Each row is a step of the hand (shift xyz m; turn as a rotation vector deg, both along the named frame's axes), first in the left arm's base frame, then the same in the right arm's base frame.
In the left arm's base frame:
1: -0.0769 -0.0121 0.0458 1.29 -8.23 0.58
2: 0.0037 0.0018 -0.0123 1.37 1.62 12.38
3: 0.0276 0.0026 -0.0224 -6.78 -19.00 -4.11
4: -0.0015 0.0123 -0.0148 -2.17 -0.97 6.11
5: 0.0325 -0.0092 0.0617 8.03 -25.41 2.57
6: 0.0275 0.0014 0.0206 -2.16 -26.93 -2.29
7: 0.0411 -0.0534 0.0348 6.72 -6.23 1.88
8: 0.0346 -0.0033 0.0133 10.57 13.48 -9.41
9: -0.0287 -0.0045 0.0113 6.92 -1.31 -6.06
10: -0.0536 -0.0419 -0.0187 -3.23 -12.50 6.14
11: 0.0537 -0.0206 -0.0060 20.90 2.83 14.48
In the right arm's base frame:
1: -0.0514 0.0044 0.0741 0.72 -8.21 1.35
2: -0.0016 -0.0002 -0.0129 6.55 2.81 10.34
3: 0.0158 -0.0040 -0.0317 -9.44 -18.17 2.12
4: -0.0065 0.0106 -0.0147 0.51 0.06 6.54
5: 0.0544 -0.0067 0.0441 6.22 -25.84 3.25
6: 0.0336 -0.0002 0.0073 -5.16 -26.42 3.20
7: 0.0473 -0.0544 0.0236 6.35 -6.87 0.02
8: 0.0366 -0.0067 -0.0014 6.75 10.66 -14.93
9: -0.0216 0.0010 0.0224 3.62 -2.97 -8.02
10: -0.0598 -0.0356 0.0115 -1.40 -11.12 8.87
11: 0.0444 -0.0286 -0.0236 25.19 1.44 4.20

